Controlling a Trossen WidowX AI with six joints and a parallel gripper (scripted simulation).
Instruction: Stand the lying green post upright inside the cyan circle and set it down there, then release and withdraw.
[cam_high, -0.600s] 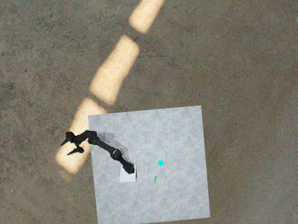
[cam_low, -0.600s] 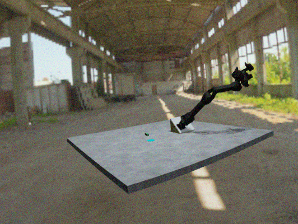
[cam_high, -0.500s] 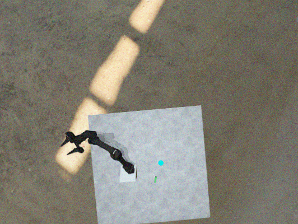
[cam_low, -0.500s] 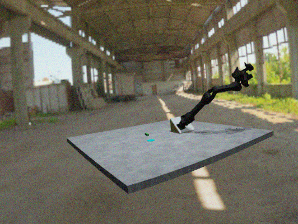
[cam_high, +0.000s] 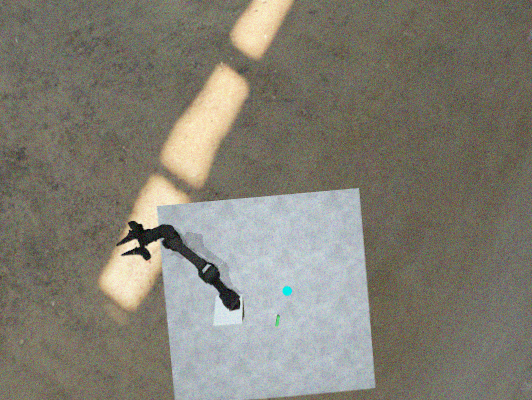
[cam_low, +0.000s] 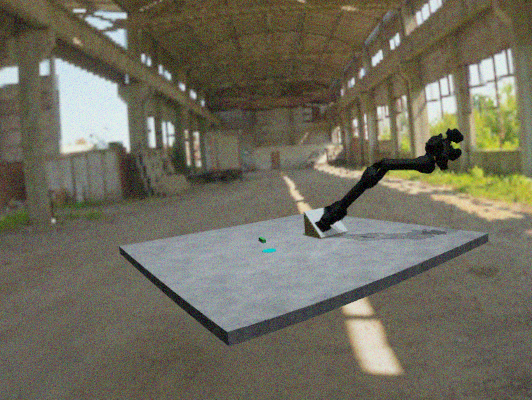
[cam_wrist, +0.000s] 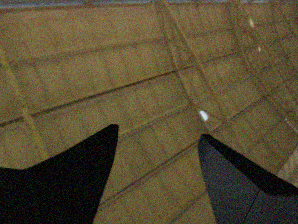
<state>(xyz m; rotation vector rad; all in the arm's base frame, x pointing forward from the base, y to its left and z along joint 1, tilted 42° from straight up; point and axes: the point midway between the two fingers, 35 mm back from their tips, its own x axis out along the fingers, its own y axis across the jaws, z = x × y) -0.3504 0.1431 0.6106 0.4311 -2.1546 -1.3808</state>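
My gripper tip is 580 mm short of the green post, 680 mm to the left of it and 460 mm above it. Round my gripper tip: cyan circle 680 mm ahead, 500 mm to the right, 460 mm below.
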